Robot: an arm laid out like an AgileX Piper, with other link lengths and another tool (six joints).
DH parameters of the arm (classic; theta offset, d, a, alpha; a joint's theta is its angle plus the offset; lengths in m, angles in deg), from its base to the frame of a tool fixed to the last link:
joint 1: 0 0.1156 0 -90
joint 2: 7.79 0 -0.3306 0
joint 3: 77.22 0 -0.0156 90
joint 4: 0 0.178 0 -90
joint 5: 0 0 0 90
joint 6: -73 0.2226 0.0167 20.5
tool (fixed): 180 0.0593 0 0
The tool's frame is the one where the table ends.
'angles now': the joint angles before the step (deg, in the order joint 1, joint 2, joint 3, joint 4, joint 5, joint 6). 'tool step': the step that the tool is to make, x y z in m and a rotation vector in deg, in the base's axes. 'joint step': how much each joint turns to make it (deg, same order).
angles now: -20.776, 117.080, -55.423, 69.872, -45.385, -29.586
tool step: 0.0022, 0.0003, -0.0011, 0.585, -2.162, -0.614
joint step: 0.011, 0.227, -0.004, -0.901, -0.008, 3.053
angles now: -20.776, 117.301, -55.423, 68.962, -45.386, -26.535
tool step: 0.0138, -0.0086, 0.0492, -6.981, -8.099, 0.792
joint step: 0.115, -1.448, -0.006, -8.500, -6.095, 8.859
